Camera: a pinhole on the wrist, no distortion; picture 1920 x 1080 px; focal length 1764.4 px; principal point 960.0 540.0 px. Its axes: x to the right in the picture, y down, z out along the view. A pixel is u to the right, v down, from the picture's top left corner.
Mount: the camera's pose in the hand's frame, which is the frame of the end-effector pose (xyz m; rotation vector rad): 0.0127 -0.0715 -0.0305 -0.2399 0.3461 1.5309
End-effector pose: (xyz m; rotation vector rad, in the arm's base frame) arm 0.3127 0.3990 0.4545 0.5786 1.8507 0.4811
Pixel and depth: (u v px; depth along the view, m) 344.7 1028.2 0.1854
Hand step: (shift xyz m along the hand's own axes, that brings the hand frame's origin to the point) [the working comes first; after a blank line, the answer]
In the camera's frame: -0.0647 0.0513 0.1854

-0.0259 -0.0624 0.1685
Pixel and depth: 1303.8 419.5 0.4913
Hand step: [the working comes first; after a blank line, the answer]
In the camera's frame: 0.0957 -0.0336 0.4913

0.0811 0.1958 0.3885
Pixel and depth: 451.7 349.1 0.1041
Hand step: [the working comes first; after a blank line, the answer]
In the camera's frame: -0.0300 -0.0113 0.1041

0.0310 -0.0618 0.0764
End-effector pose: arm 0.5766 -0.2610 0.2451 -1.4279 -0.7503 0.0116
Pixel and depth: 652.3 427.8 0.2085
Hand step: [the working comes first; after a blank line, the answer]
In the camera's frame: -0.0364 -0.0133 0.2085

0.0403 -0.0297 0.1756
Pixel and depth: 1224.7 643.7 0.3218
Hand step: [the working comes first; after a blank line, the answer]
In the camera's frame: 0.0483 0.0189 0.3218

0.0166 0.0914 0.2518
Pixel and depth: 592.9 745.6 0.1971
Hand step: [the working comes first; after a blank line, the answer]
In the camera's frame: -0.0410 0.0230 0.1971

0.0033 -0.0370 0.1690
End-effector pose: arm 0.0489 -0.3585 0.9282 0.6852 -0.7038 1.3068
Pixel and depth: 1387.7 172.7 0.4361
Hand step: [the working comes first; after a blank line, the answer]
In the camera's frame: 0.1057 -0.0908 0.4361

0.1344 0.1831 0.3300
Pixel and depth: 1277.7 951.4 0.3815
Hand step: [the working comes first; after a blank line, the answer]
In the camera's frame: 0.0687 0.0890 0.3815

-0.0490 0.1344 0.3041
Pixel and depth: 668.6 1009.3 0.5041
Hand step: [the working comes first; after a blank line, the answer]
In the camera's frame: -0.0833 0.1341 0.5041

-0.0864 0.0391 0.4764
